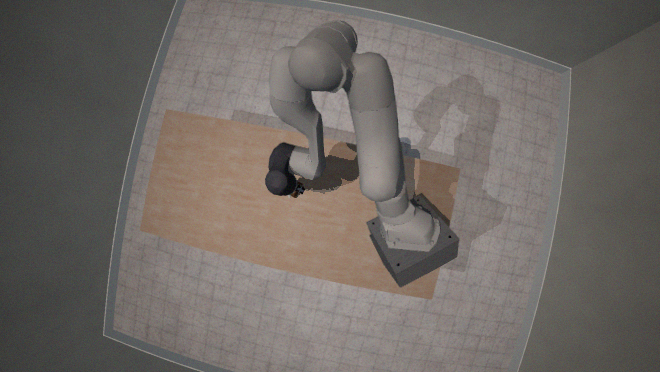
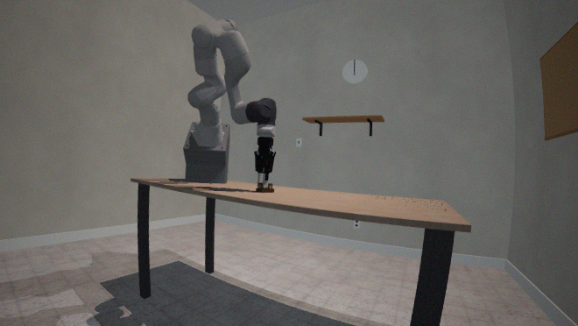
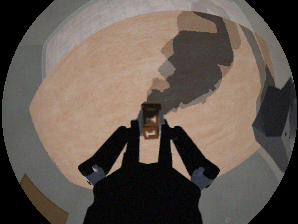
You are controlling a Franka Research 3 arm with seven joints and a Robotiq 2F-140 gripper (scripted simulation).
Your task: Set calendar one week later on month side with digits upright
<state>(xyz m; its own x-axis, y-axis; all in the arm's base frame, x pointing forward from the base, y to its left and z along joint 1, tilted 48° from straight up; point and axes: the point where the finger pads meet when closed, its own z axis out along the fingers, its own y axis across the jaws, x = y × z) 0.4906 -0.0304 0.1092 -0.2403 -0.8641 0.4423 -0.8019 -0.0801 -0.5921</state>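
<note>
Now: hand 30 mm above the calendar cube.
</note>
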